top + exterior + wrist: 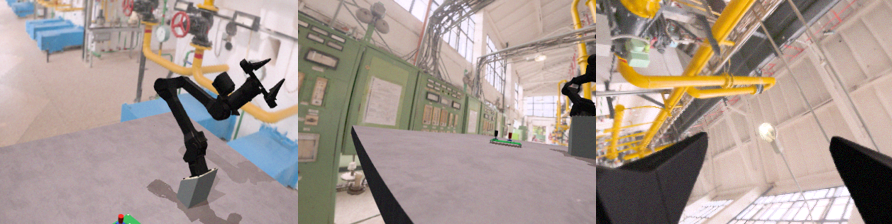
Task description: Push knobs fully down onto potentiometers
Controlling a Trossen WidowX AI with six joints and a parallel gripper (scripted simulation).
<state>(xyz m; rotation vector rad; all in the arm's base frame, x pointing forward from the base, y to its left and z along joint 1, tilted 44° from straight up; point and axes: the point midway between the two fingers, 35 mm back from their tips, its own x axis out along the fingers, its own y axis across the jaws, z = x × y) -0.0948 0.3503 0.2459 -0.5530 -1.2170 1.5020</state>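
The red knob lies 520 mm below my gripper tip, 480 mm ahead of it and 150 mm to the right of it. The rest, counted from my gripper tip: black knob: 550 mm ahead, 510 mm below, 110 mm to the right.
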